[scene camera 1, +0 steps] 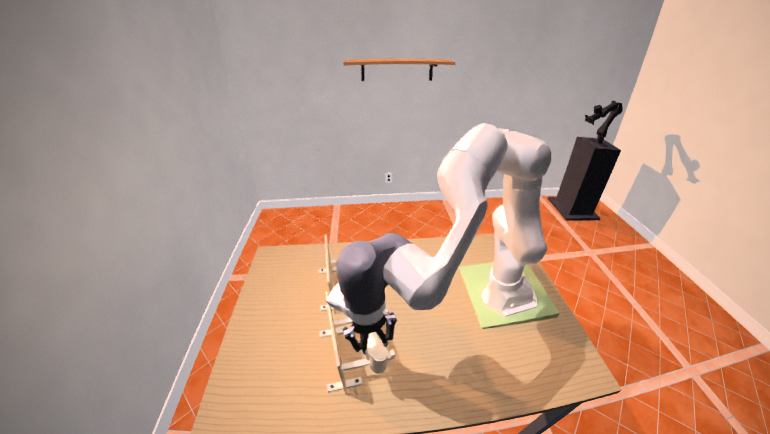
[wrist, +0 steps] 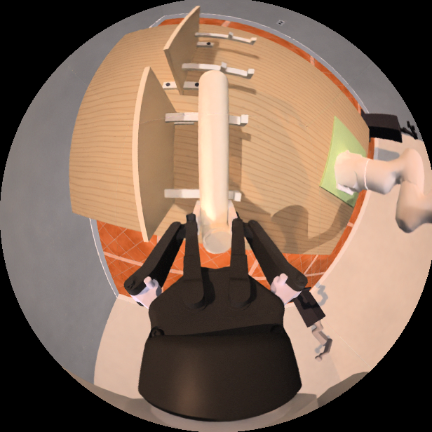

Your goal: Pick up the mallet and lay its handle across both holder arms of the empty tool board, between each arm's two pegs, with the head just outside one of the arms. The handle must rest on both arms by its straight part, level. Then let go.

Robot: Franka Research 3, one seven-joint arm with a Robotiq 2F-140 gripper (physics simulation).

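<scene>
The mallet is pale cream. In the wrist view its long round part crosses above both white holder arms of the near tool board, inside their outer pegs; the inner pegs are hidden. I cannot tell whether it touches the arms. My gripper is shut on the mallet, at the end nearer the wrist camera. The head cannot be told clearly from the handle. No tool shows on the arms of the far tool board.
Both boards stand on the wooden table. The far board's pegged arms stick out beyond the mallet's far end. The robot base stands on a green mat. A black pedestal stands on the floor beyond the table.
</scene>
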